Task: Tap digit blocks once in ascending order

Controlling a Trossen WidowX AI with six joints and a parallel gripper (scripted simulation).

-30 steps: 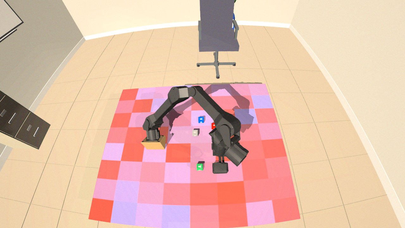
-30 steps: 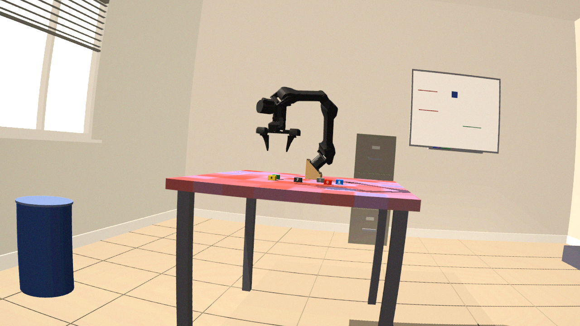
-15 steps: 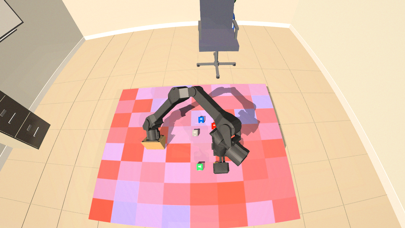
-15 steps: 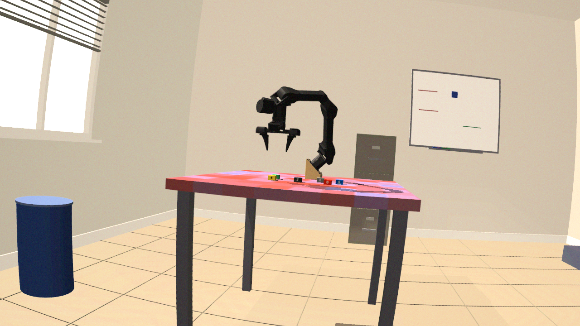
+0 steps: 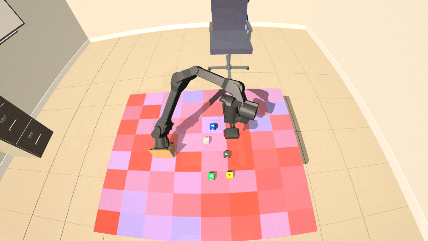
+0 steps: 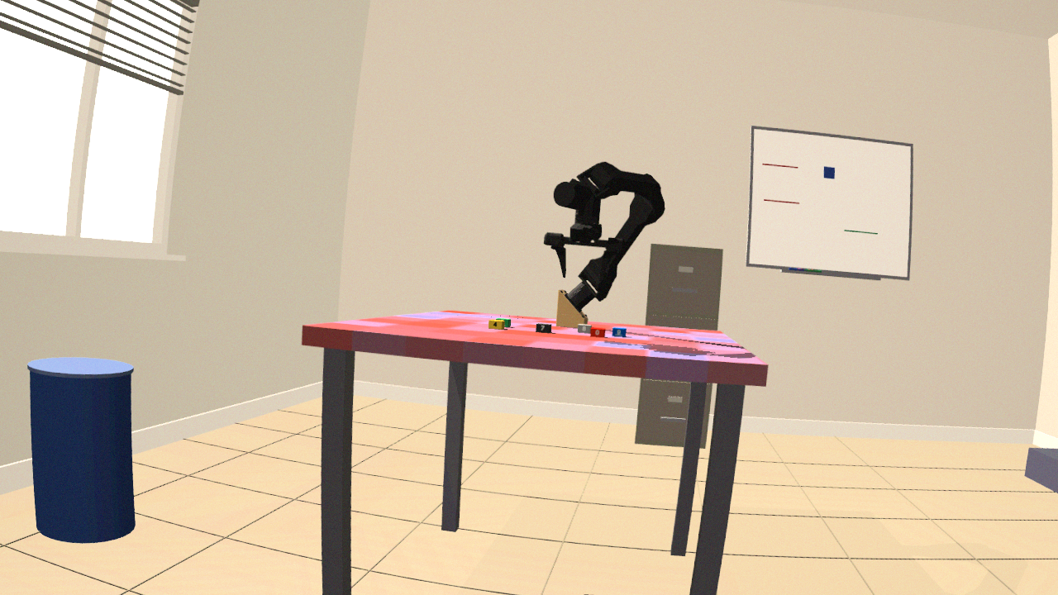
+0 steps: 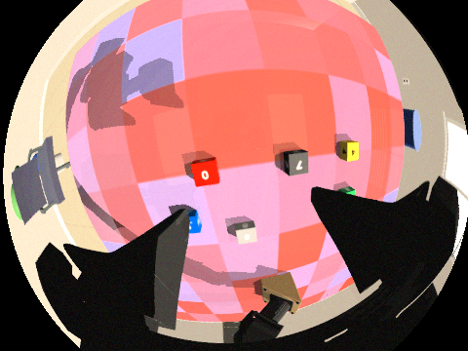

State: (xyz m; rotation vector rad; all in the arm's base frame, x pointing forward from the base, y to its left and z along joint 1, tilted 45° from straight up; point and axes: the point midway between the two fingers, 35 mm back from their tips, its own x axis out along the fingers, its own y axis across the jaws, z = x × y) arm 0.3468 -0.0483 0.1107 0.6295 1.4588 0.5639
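Right now my gripper tip is 120 mm above the red block, 50 mm to the right of it and 10 mm past it. From my gripper tip the other things lie so: black block 120 mm below, 80 mm to the right, 20 mm behind; yellow block 200 mm to the right, 120 mm below, 10 mm behind; blue block 120 mm below, 90 mm to the left, 80 mm behind.
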